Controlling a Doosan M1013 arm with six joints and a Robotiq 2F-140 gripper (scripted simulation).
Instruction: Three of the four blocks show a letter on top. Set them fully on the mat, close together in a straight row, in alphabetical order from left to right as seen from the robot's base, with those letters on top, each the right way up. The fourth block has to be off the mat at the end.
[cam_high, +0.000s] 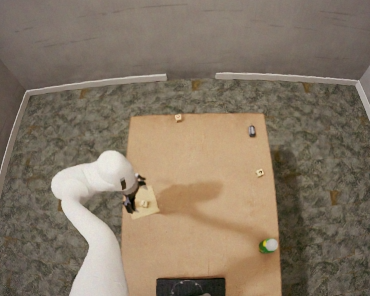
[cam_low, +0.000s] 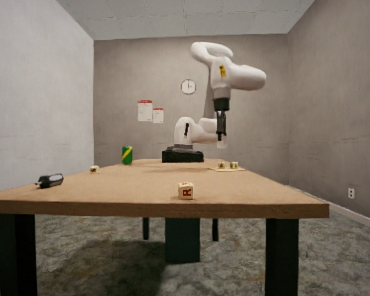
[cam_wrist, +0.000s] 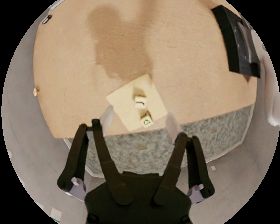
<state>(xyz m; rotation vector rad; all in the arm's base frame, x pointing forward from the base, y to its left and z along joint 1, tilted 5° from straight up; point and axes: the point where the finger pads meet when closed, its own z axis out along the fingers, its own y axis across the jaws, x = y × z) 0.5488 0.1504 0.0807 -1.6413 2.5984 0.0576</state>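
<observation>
My hand is 120 mm above the mat, 10 mm to the right of it and 10 mm short of it.
</observation>
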